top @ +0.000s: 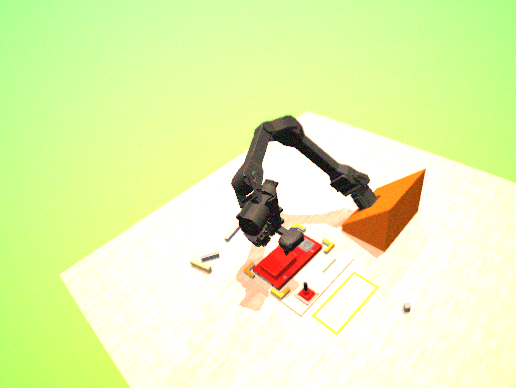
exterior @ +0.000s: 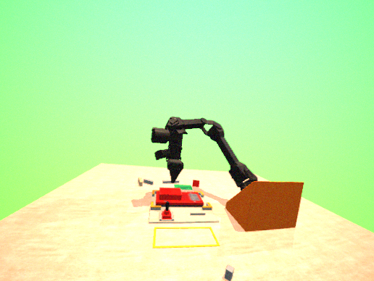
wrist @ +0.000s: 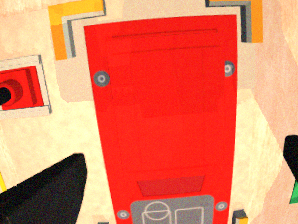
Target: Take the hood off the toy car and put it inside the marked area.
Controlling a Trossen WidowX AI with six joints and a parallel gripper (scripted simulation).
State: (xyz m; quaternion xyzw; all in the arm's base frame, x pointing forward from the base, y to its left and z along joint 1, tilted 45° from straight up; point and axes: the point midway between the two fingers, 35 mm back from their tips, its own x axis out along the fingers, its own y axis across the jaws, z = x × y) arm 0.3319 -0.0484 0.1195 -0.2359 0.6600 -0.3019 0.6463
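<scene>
The red hood is 6 cm below my gripper tip. Round my gripper tip: green patch: 16 cm to the right, 10 cm below, 10 cm behind.
</scene>
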